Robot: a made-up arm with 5 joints.
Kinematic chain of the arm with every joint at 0, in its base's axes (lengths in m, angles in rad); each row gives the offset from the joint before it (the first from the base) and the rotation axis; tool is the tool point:
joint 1: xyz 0 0 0.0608 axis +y
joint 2: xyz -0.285 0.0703 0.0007 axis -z
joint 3: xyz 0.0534 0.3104 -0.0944 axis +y
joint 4: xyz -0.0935 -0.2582 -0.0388 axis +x
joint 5: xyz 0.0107 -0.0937 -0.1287 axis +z
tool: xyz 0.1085 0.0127 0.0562
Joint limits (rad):
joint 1: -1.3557..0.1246
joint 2: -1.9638..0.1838
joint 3: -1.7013..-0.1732
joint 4: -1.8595..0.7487
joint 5: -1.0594..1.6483
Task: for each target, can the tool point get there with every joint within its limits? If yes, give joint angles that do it. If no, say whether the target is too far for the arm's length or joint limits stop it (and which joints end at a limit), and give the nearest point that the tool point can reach.
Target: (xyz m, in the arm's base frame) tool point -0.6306 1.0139 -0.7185
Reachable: no: too far | nearest point -0.2437 0.3243 -0.2403 | short by 0.924 m
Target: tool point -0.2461 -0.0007 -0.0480
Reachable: yes | joints -0.1883 -0.0426 -1.2448 -1.0895 -0.4489
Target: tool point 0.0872 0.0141 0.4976
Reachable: no: joint limits stop it (at a limit: joint 1, joint 3, joint 4, joint 5) | nearest point 0.0791 0.0495 0.0291 | short by 0.470 m
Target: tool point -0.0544 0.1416 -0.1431
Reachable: yes | joints -0.6871 -0.6278 -1.1855 -0.5745 0.5518
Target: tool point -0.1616 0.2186 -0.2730
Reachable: yes | joints -0.6044 -1.7812 -0.6550 0.3300 0.0663
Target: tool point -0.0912 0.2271 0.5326
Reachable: no: joint limits stop it (at a limit: joint 1, joint 2, joint 3, joint 4, joint 5) | nearest point -0.2615 0.1028 0.1512 | short by 0.436 m
